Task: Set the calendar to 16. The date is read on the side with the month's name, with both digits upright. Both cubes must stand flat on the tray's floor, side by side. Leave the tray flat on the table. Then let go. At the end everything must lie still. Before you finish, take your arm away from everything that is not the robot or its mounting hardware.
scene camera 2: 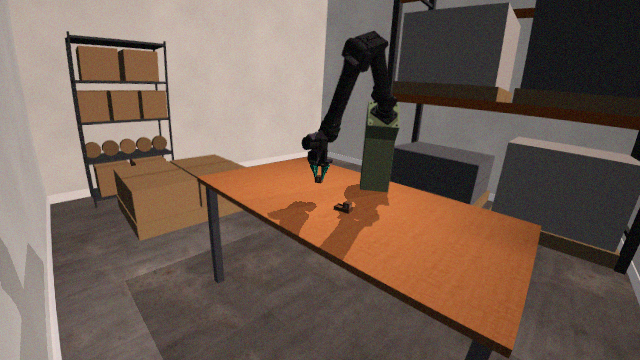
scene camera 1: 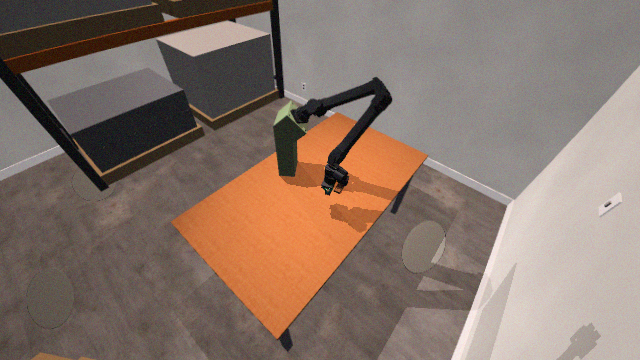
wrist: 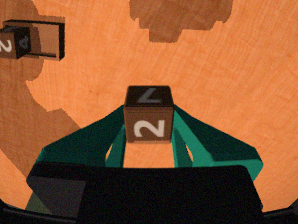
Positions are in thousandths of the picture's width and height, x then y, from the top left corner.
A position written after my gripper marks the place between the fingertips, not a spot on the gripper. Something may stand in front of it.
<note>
In view: my gripper (wrist: 502, 498) and a dark calendar tray (wrist: 159, 176).
</note>
